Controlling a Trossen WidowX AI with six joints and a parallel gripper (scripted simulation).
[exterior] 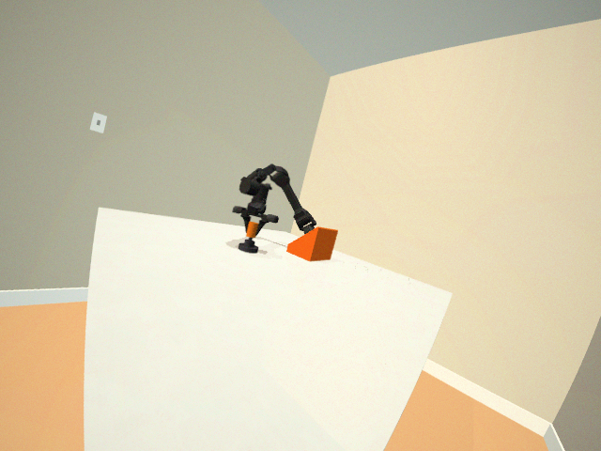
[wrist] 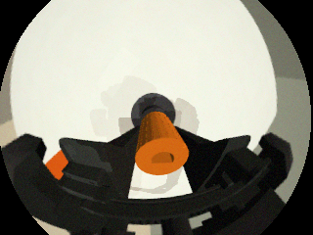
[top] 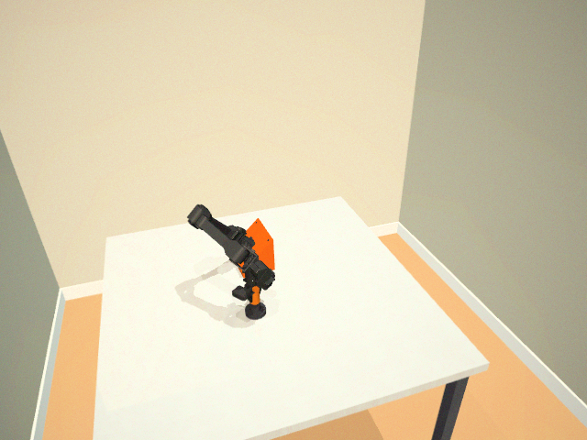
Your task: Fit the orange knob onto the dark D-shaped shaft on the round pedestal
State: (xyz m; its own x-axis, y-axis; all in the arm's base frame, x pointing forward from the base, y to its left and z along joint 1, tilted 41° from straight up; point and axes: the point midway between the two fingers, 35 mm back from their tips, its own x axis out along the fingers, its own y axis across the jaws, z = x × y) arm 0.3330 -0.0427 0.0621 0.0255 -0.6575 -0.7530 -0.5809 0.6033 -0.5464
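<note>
Now: gripper tip 20 mm below the orange knob. From my gripper tip the other things lie so: round pedestal (40 mm below).
</note>
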